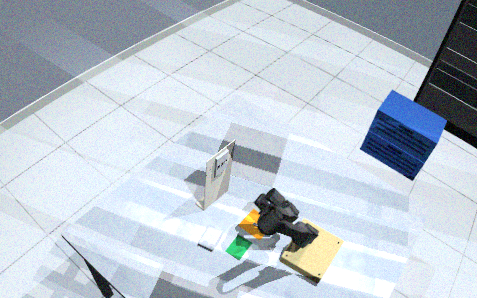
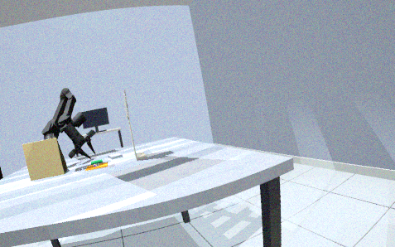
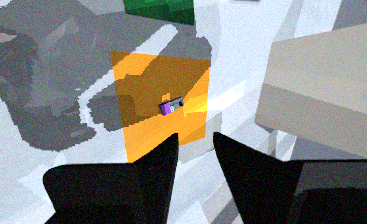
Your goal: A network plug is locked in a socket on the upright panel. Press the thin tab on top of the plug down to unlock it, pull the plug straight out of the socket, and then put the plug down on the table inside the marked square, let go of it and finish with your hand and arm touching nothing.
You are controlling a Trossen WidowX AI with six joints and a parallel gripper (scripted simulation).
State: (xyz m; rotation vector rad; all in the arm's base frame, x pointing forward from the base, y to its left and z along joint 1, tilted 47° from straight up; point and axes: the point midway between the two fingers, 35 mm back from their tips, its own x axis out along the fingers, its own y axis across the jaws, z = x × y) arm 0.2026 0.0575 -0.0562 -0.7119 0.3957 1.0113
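Now: gripper tip 1 cm short of the purple network plug, 2 cm to the right of it and 5 cm above it. Round my gripper tip: grey plate (12 cm ahead, 21 cm to the left, 5 cm below); then upright panel (23 cm ahead, 3 cm to the left, 10 cm above); then orange square (1 cm ahead, 1 cm to the left, 6 cm below).
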